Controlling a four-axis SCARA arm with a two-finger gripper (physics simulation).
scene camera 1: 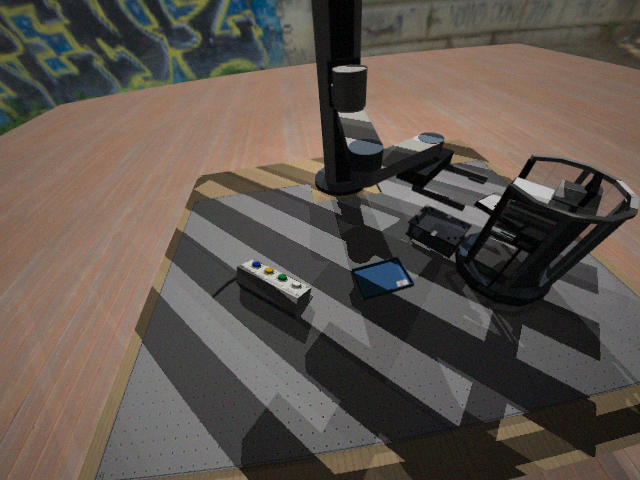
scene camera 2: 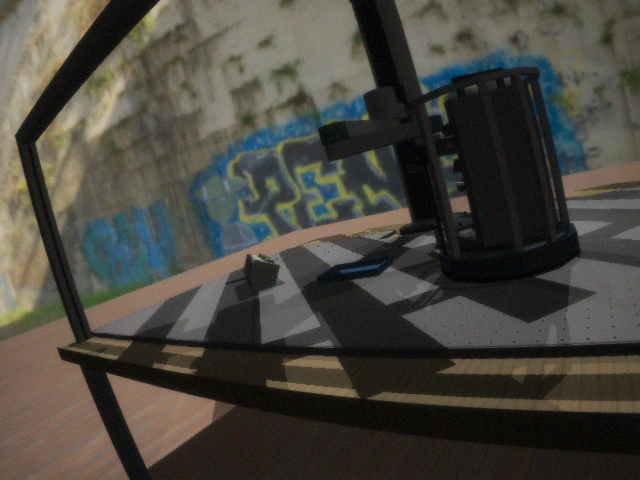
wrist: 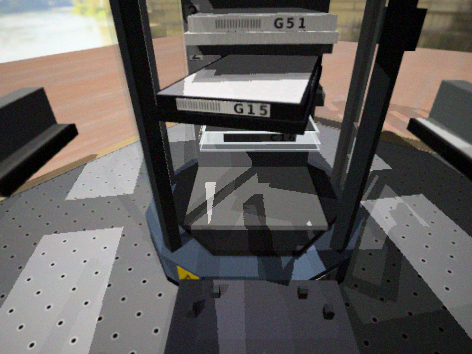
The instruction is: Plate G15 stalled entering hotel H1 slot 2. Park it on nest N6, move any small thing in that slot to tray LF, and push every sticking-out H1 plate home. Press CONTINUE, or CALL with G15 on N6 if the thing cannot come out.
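Frame: origin at the arm's base, x back, y left, z down, level; millimetres.
Seen in the pictures: gripper, fingertip midpoint: (scene camera 1: 476,192) (wrist: 241,106); arm's base, link origin: (scene camera 1: 341,180).
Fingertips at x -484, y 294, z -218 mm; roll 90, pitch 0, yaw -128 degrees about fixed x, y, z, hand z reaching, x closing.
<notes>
Pixels of each thing's top centre, then the offset from my fingertips to it. "spot": a spot on its surface instead.
- Plate G15, top centre: (wrist: 253,69) (scene camera 1: 507,208) dx -74, dy +45, dz +4 mm
- Plate G51, surface spot: (wrist: 305,23) spot: dx -69, dy +8, dz -25 mm
- clear plate, top centre: (wrist: 256,102) dx -110, dy +66, dz +41 mm
- dark nest with pegs, top centre: (scene camera 2: 462,215) (scene camera 1: 440,221) dx +40, dy -44, dz +135 mm
- blue tray, top centre: (scene camera 2: 354,266) (scene camera 1: 382,275) dx -97, dy -280, dz +188 mm
- pale button box, top centre: (scene camera 2: 256,254) (scene camera 1: 269,276) dx -83, dy -608, dz +121 mm
Plate G15 (wrist: 252,82) sticks out of hotel H1 (scene camera 1: 496,292) (scene camera 2: 511,264) (wrist: 200,262) in the wrist view, turned askew and looking tilted. Plate G51 (wrist: 305,23) is above it, and a clear plate (wrist: 260,147) with a blurred label is below. The inside of slot 2 is hidden behind G15; no small thing shows there. My gripper (scene camera 1: 474,194) (wrist: 241,106) is open and empty, its fingers wide apart on either side of the hotel in the wrist view. A dark nest with pegs (scene camera 1: 439,230) (wrist: 260,320) stands before the hotel; its name is not readable.
A blue tray (scene camera 1: 379,279) (scene camera 2: 356,269) lies between the nest and a pale button box (scene camera 1: 268,284) (scene camera 2: 262,273) with blue, yellow, green and white buttons. The hotel's dark upright posts (wrist: 150,140) flank the plates. The arm's column (scene camera 1: 336,129) stands at the back.
</notes>
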